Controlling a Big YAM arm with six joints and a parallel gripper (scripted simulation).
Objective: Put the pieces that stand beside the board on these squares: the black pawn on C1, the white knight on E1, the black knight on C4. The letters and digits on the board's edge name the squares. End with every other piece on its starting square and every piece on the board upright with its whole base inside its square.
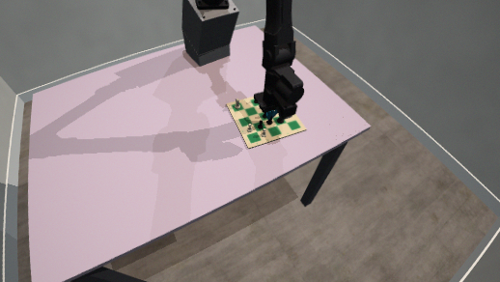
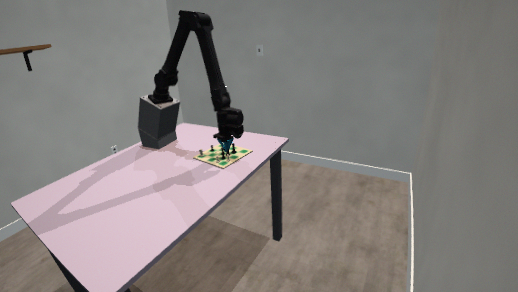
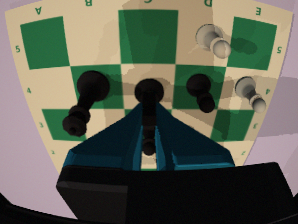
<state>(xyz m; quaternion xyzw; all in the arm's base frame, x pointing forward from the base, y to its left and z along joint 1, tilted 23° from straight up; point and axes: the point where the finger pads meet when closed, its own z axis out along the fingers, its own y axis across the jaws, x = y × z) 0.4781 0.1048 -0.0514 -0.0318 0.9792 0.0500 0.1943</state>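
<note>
Right now the black knight is 1 cm below my hand. From my hand the other things lie so: white knight 10 cm behind, 8 cm to the right, 1 cm below; then chessboard 3 cm behind, 3 cm below.
</note>
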